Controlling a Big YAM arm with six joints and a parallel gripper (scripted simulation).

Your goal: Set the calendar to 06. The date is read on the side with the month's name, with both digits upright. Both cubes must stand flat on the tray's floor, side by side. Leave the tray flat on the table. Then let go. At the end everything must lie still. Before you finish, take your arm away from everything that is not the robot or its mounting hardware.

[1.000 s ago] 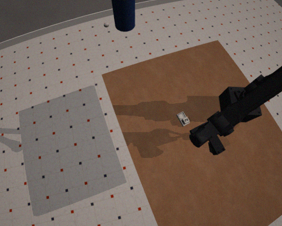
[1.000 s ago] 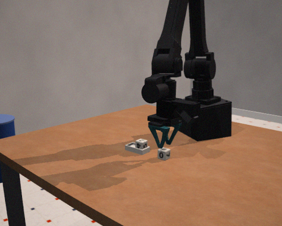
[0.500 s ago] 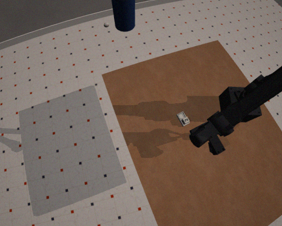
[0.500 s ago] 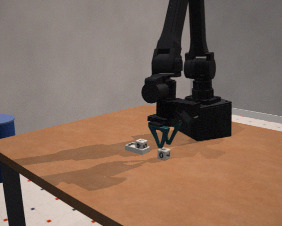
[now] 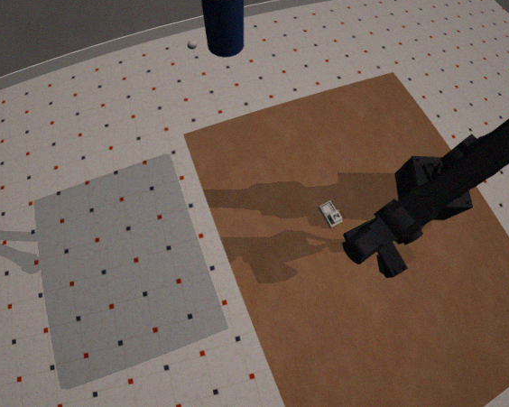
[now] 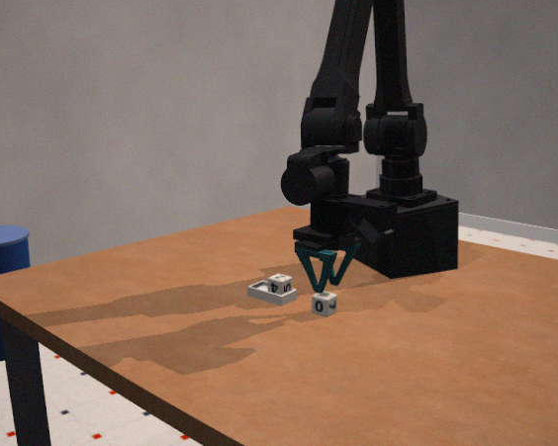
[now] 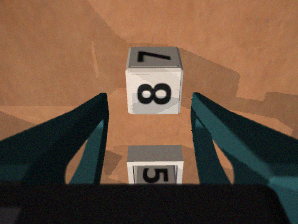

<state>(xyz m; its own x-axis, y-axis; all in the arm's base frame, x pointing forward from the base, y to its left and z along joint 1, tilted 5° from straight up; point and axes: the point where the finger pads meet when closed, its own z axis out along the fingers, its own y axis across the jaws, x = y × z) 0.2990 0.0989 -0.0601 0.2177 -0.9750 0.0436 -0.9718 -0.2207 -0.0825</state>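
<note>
My gripper is now 30 mm above the white digit cube. The rest, counted from my hand: white tray: 100 mm to the right, 40 mm below, 30 mm ahead.
</note>
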